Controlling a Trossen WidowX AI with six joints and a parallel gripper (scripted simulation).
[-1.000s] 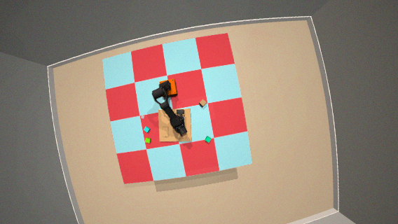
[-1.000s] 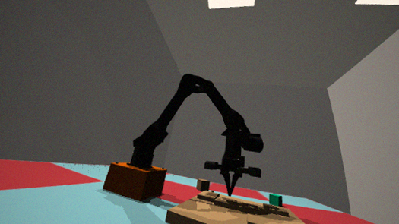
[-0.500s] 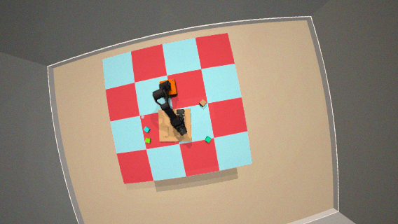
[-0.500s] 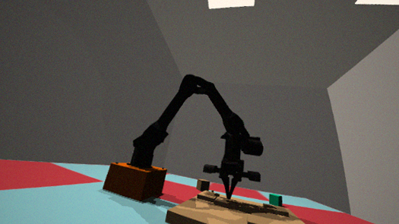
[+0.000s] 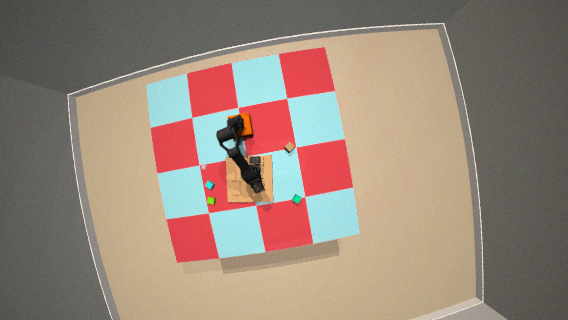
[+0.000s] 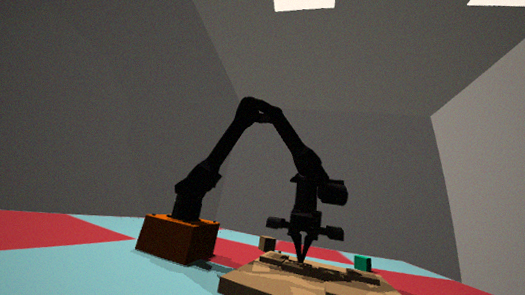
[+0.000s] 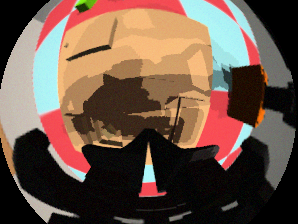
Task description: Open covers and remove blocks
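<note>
Right now the tan puzzle board is 60 mm to the right of my gripper tip and 50 mm ahead of it. Round my gripper tip: brown block: 210 mm to the left, 140 mm behind; then cyan block: 320 mm to the right, 70 mm ahead, 10 mm below; then bright green block: 320 mm to the right, 180 mm ahead, 10 mm below.
</note>
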